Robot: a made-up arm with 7 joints.
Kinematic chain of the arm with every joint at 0, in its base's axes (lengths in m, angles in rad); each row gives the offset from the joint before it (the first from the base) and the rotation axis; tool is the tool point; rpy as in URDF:
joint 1: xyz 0 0 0 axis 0.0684 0.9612 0.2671
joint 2: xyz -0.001 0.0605 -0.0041 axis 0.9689 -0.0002 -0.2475
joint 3: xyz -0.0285 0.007 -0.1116 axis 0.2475 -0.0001 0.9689
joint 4: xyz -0.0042 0 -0.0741 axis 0.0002 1 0
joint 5: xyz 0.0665 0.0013 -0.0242 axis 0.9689 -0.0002 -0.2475
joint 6: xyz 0.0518 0 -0.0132 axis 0.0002 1 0
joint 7: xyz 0.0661 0 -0.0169 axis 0.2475 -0.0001 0.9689
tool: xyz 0 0 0 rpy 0 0.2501 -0.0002
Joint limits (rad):
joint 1: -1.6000..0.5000
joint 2: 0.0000..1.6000
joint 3: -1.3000..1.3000
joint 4: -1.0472..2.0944
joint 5: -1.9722..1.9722
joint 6: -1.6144..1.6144
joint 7: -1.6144..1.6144
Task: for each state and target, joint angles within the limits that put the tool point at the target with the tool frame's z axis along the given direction. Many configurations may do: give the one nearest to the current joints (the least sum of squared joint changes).
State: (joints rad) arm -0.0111 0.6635 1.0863 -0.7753 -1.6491 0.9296 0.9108
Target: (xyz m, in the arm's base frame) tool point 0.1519 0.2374 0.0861 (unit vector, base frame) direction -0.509 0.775 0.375
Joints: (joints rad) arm -0.7637 0.8744 1.0263 -0.2542 -1.8628 0.5394 0.9108
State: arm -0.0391 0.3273 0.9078 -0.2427 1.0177 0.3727 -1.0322
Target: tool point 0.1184 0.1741 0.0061 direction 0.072 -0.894 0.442
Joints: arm -0.4910 0.3233 0.7301 -0.9390 0.8804 0.3757 -1.0322
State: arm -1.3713 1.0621 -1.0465 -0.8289 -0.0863 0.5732 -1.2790
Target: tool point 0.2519 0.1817 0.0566 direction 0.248 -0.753 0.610
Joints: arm -1.2915 1.5961 -0.6688 -0.2090 -0.8912 0.8474 -1.2789
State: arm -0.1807 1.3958 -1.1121 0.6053 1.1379 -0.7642 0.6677
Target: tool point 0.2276 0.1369 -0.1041 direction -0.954 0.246 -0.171
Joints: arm -1.0305 1.2544 -0.8928 0.0636 1.2049 -1.1970 0.6677
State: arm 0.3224 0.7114 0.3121 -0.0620 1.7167 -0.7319 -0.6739
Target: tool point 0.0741 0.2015 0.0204 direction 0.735 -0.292 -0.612
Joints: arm 0.0654 0.6691 1.1293 -0.8381 1.5998 -0.0933 -0.6739
